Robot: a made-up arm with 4 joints.
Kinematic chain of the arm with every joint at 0, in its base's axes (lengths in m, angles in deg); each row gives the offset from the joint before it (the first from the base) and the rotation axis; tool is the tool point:
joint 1: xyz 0 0 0.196 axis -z
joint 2: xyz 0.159 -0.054 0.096 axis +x
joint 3: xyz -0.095 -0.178 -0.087 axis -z
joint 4: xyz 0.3 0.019 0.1 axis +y
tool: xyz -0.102 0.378 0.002
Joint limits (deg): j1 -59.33..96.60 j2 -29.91..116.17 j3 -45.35..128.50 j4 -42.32..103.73
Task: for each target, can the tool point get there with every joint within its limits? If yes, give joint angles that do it. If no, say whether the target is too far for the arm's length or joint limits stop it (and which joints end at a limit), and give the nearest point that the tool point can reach.
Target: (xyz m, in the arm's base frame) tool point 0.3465 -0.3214 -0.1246
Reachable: yes | joints 14.04 66.99 101.33 -10.11
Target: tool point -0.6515 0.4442 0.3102
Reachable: no: joint limits stop it (at a limit: joint 1, joint 4) | nearest point -0.2290 0.2015 0.2997 | short by 0.487 m
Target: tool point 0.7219 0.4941 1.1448
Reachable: no: too far | nearest point 0.5998 0.2050 0.6263 | short by 0.606 m
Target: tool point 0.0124 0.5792 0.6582
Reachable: no: joint limits stop it (at a limit: joint 1, joint 4) | nearest point 0.0726 0.3731 0.4886 | short by 0.274 m
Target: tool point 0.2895 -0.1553 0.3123
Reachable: yes | joints 67.55 -16.84 -6.95 52.75
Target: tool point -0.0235 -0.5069 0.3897
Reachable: yes | joints 80.30 42.55 30.98 68.89
